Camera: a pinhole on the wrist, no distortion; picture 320 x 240 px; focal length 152.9 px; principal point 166.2 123.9 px. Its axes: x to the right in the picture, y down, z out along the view. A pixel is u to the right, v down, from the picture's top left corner.
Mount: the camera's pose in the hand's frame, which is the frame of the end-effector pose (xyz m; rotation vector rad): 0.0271 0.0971 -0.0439 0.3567 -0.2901 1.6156
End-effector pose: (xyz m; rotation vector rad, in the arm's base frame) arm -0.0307 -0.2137 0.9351 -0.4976 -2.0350 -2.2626
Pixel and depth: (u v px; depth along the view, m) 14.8 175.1 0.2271
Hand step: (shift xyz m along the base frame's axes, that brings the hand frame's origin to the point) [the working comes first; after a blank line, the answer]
In the camera's frame: -0.2249 0.0760 0.2271

-0.0151 0.0973 -0.1961
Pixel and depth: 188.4 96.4 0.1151
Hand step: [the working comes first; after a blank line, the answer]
In the camera's frame: 0.0167 -0.0207 0.1151

-0.0193 0.0665 0.0855
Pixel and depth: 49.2 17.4 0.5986
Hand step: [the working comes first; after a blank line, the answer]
In the camera's frame: -0.4581 -0.4169 0.5986

-0.5483 0.4572 -0.3430
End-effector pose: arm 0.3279 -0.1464 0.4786 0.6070 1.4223 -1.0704
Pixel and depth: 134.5 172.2 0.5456
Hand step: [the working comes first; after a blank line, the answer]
In the camera's frame: -0.1131 0.1724 0.5456

0.0158 -0.4411 0.2126
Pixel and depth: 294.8 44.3 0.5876
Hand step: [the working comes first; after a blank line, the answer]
In the camera's frame: 0.4942 -0.3059 0.5876

0.5647 -0.5186 -0.3279
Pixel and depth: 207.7 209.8 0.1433
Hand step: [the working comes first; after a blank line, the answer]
In the camera's frame: 0.0389 0.0805 0.1433

0.1188 -0.0499 0.0403
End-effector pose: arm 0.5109 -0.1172 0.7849 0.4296 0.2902 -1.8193
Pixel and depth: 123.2 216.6 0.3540
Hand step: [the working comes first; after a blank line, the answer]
In the camera's frame: -0.0996 0.2146 0.3540

-0.1389 0.0817 0.2892
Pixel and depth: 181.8 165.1 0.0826
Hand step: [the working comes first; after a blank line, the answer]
In the camera's frame: 0.0084 0.0223 0.0826

0.0603 -0.0425 0.0299
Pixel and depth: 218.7 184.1 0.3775
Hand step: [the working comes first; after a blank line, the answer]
In the camera's frame: 0.1296 0.1486 0.3775

0.0290 -0.0687 0.3704
